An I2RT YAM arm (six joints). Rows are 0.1 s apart.
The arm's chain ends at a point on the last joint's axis. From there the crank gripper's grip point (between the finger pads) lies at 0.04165 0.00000 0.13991 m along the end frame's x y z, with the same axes.
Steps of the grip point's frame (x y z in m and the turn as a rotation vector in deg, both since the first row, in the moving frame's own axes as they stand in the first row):
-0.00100, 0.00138, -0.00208, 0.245, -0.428, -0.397
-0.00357, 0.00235, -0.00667, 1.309, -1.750, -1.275
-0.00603, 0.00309, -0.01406, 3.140, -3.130, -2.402
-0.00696, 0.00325, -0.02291, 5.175, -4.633, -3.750
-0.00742, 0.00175, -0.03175, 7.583, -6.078, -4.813
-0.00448, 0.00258, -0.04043, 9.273, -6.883, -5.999
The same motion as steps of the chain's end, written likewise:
0.00005, 0.00226, -0.00239, 0.245, -0.428, -0.397
0.00077, 0.00644, -0.00783, 1.309, -1.750, -1.275
0.00186, 0.01239, -0.01587, 3.140, -3.130, -2.402
0.00496, 0.01835, -0.02512, 5.175, -4.633, -3.750
0.00849, 0.02330, -0.03390, 7.583, -6.078, -4.813
0.01389, 0.02888, -0.04221, 9.273, -6.883, -5.999

